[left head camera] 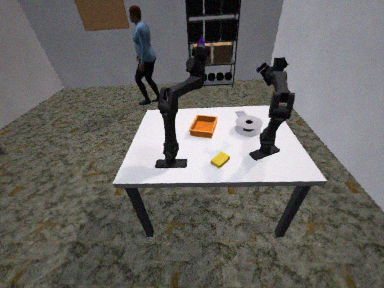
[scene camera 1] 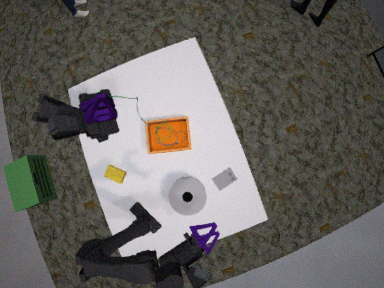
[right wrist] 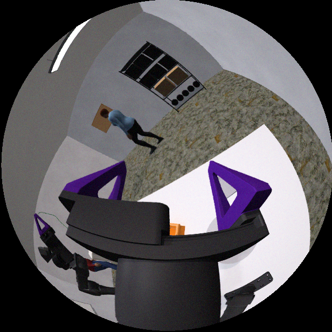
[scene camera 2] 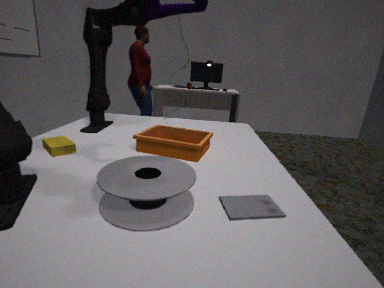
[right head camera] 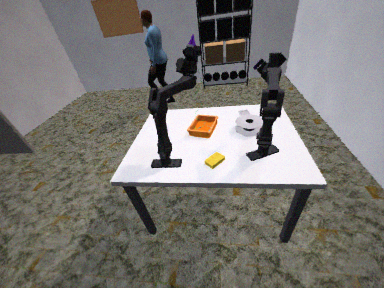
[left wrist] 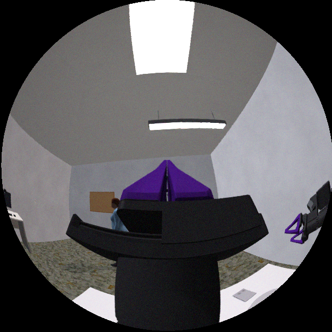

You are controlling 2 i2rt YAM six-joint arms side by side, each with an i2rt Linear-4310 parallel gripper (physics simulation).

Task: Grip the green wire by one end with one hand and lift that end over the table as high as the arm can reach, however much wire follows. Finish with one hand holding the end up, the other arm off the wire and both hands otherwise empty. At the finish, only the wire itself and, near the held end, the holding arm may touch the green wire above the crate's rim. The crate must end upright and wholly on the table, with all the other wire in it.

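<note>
My left gripper is raised high, pointing upward, and shut on one end of the green wire. The thin green wire hangs from it in a loose curve down to the orange crate, entering near its upper left corner in scene camera 1. The crate stands upright on the table, with coils of wire inside. The wire's held tip is too small to make out. My right gripper is open and empty, away from the wire.
A grey spool, a flat grey plate and a yellow sponge are on the white table. A green box stands beyond the table in scene camera 1.
</note>
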